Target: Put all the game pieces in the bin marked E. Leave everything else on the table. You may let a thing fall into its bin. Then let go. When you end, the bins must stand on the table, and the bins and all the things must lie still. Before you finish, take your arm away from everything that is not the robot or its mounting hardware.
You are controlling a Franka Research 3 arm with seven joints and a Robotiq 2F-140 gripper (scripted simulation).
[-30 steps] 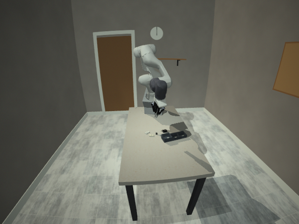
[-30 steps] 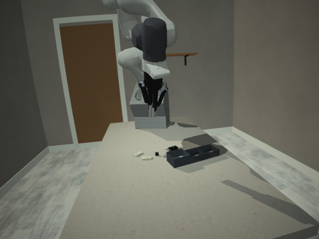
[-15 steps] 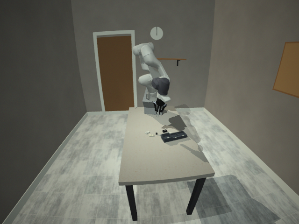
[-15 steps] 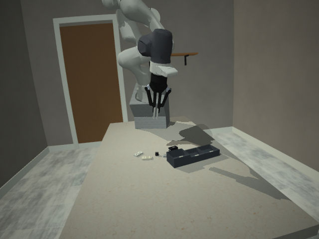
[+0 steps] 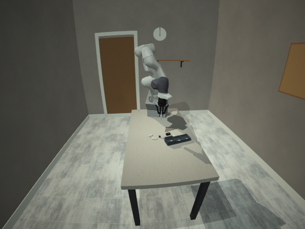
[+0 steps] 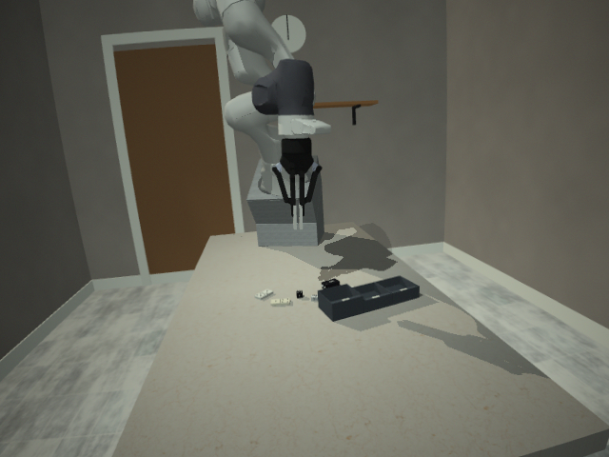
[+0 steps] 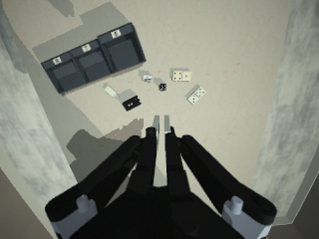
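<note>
The dark three-part bin lies 100 mm ahead of my hand, 160 mm to the left of it and 200 mm below it. Round my hand: black die 30 mm ahead, 10 mm to the right, 210 mm below; then black box 10 mm behind, 70 mm to the left, 210 mm below; then white usb stick 20 mm ahead, 130 mm to the left, 220 mm below.
</note>
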